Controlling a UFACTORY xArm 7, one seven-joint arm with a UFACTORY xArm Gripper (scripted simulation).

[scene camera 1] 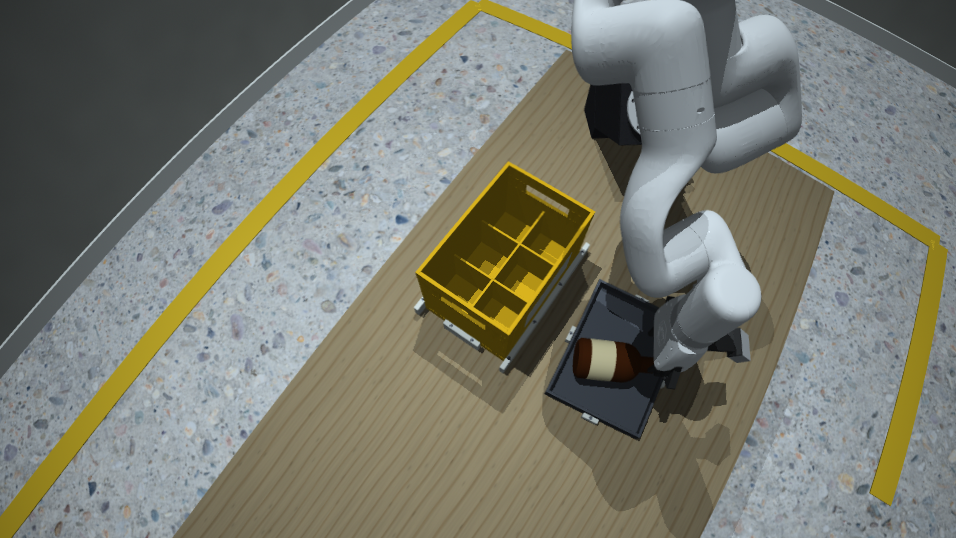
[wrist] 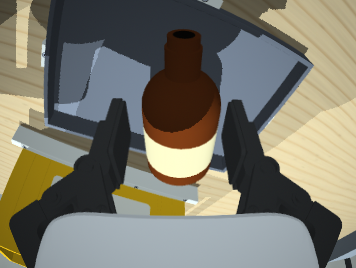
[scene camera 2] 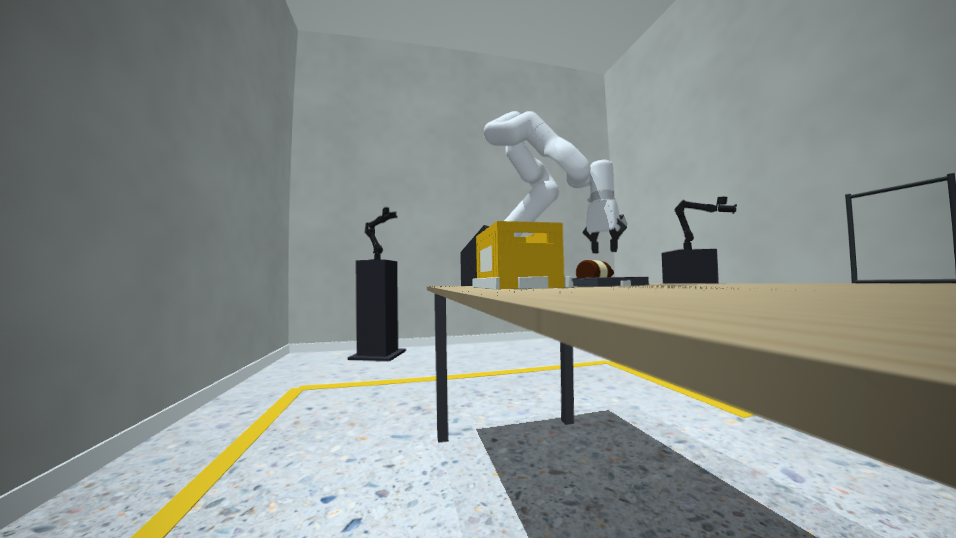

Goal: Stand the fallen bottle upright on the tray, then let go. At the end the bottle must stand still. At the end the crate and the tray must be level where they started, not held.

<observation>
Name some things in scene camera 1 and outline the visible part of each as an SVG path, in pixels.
My gripper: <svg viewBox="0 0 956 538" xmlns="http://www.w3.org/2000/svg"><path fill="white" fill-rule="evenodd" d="M749 335L741 328L736 328L709 347L699 349L688 347L678 340L673 333L670 323L673 306L686 294L677 297L667 296L666 303L655 313L654 327L648 332L649 336L654 337L654 364L647 369L647 372L661 377L665 381L667 389L675 389L680 373L697 363L707 350L727 352L727 357L736 363L751 361Z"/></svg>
A bottle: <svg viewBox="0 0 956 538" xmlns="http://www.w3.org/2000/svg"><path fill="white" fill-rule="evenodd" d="M573 374L576 378L628 382L634 379L639 372L648 373L647 369L654 364L653 357L641 356L639 351L629 343L580 338L576 342L574 349Z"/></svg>
</observation>
